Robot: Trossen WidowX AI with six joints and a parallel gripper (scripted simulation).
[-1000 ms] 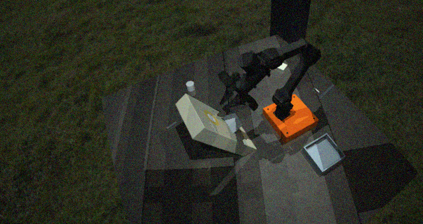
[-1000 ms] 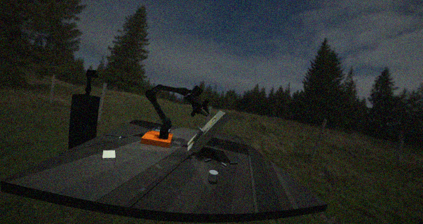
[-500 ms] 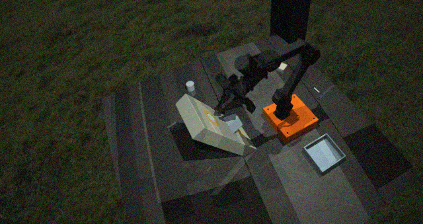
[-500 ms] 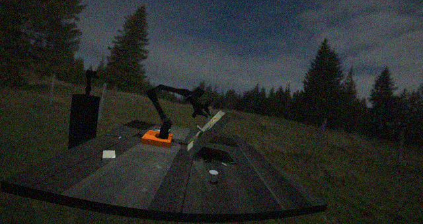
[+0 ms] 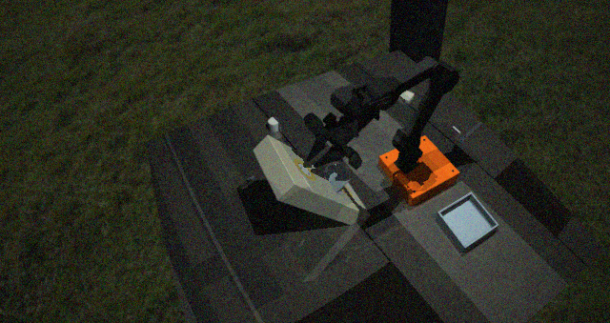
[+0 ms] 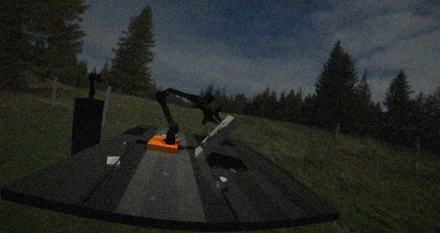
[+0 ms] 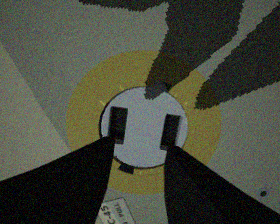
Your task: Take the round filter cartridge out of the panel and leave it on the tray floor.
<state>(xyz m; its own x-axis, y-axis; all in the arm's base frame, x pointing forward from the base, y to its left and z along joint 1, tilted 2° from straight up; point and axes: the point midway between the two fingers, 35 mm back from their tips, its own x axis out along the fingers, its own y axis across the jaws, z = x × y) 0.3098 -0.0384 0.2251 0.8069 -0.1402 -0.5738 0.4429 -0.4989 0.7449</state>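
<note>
Right now the round filter cartridge is 3 cm ahead of my gripper tip and 2 cm below it. From my gripper tip the other things lie so: service panel: 1 cm behind, 10 cm below; grey tray: 36 cm behind, 34 cm to the left, 24 cm below.
</note>
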